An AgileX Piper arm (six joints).
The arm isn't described. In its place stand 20 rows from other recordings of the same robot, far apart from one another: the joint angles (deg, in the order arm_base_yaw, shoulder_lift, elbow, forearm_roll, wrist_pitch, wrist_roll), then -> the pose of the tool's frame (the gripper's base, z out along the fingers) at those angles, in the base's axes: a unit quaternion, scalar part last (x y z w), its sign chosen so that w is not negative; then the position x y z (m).
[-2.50 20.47 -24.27 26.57 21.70 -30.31] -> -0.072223 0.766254 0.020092 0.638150 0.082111 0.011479 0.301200
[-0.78 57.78 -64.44 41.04 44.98 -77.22] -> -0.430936 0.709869 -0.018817 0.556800 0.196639 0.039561 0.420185
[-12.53 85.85 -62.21 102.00 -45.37 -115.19] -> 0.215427 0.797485 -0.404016 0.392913 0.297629 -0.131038 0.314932
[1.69 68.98 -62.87 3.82 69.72 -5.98] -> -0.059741 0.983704 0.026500 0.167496 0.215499 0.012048 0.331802
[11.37 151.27 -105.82 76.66 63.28 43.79] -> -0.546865 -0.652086 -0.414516 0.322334 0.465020 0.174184 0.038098
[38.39 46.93 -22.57 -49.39 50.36 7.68] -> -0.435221 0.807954 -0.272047 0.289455 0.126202 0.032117 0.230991
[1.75 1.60 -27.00 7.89 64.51 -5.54] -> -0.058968 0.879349 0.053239 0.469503 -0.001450 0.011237 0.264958
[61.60 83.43 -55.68 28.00 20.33 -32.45] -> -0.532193 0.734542 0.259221 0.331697 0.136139 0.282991 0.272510
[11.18 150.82 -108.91 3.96 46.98 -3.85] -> -0.108519 0.992315 0.029829 0.051430 0.478687 0.099293 0.003588
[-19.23 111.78 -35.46 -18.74 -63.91 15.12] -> 0.075317 0.752639 0.039223 0.652934 0.318253 -0.083206 0.127279
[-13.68 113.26 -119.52 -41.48 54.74 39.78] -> 0.320687 0.800502 -0.254056 0.437963 0.426589 -0.154487 0.393364
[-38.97 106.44 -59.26 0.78 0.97 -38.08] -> 0.013325 0.917497 -0.245392 0.312738 0.298497 -0.241433 0.168597
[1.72 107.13 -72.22 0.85 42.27 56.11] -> 0.455631 0.876578 0.079929 0.132750 0.376040 0.012200 0.188878
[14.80 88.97 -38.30 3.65 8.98 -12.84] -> -0.199844 0.931550 0.019474 0.303145 0.267711 0.071668 0.167827
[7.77 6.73 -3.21 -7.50 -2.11 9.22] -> -0.037854 0.683701 0.061957 0.726141 0.064336 0.009220 0.228546
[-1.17 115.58 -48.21 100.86 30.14 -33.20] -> 0.473058 0.798364 0.359844 0.096662 0.337481 0.037991 0.083348
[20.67 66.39 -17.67 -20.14 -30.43 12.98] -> -0.224569 0.758769 0.153768 0.591772 0.186484 0.087316 0.216842
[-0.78 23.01 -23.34 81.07 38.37 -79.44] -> -0.225748 0.678688 0.223556 0.662150 0.075393 0.054781 0.311991
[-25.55 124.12 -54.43 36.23 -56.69 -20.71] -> 0.329359 0.704042 -0.322264 0.540364 0.336316 -0.210594 0.098884
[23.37 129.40 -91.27 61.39 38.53 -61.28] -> -0.317593 0.858965 0.312570 0.252218 0.417081 0.234440 0.136421
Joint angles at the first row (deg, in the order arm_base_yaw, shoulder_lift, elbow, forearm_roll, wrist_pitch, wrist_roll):
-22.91, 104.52, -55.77, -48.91, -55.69, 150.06
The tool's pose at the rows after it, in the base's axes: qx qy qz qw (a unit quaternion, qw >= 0); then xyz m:
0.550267 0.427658 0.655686 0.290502 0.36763 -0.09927 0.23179
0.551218 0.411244 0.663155 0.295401 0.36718 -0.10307 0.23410
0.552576 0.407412 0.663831 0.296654 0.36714 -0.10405 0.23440
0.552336 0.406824 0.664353 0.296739 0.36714 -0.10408 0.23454
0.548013 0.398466 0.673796 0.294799 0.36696 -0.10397 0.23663
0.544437 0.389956 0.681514 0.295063 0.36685 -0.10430 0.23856
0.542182 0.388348 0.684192 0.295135 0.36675 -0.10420 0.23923
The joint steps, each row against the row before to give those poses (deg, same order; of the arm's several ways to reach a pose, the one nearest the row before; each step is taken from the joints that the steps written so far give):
-0.55, 0.00, 0.00, 2.08, -0.69, 0.00
-0.38, 0.00, 0.00, 1.79, -0.80, 0.00
-0.07, 0.00, 0.00, 0.43, 0.00, 0.00
0.00, 0.00, 0.00, 0.07, -0.06, 0.00
0.00, 0.00, 0.00, 0.70, -1.18, 0.42
0.00, 0.00, 0.00, 0.90, -0.97, 0.15
0.00, 0.00, 0.00, 0.17, -0.41, 0.00

